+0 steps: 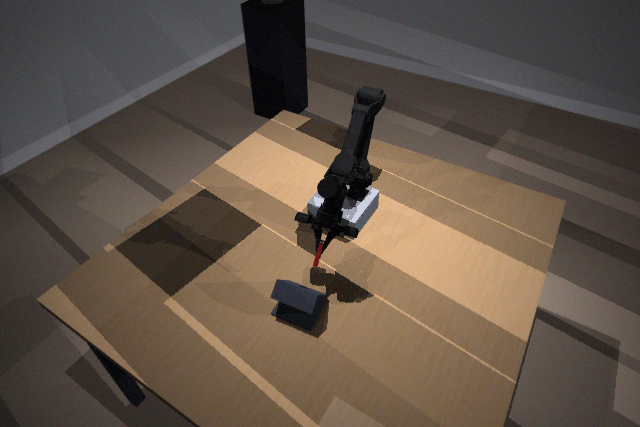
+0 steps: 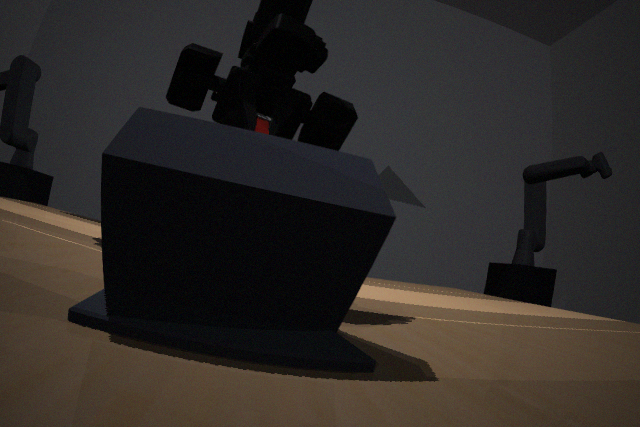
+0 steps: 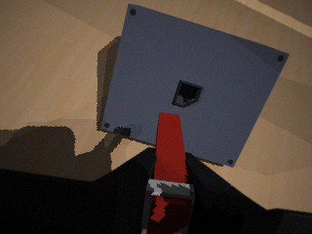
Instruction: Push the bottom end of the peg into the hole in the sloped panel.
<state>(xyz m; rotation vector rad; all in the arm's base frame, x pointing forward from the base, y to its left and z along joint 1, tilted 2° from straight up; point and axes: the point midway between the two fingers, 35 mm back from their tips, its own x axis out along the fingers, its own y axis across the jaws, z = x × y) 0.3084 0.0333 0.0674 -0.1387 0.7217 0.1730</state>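
Right now the sloped panel is 11 cm ahead of my gripper tip and 8 cm below it. Round my gripper tip: peg: 1 cm behind, 1 cm above.
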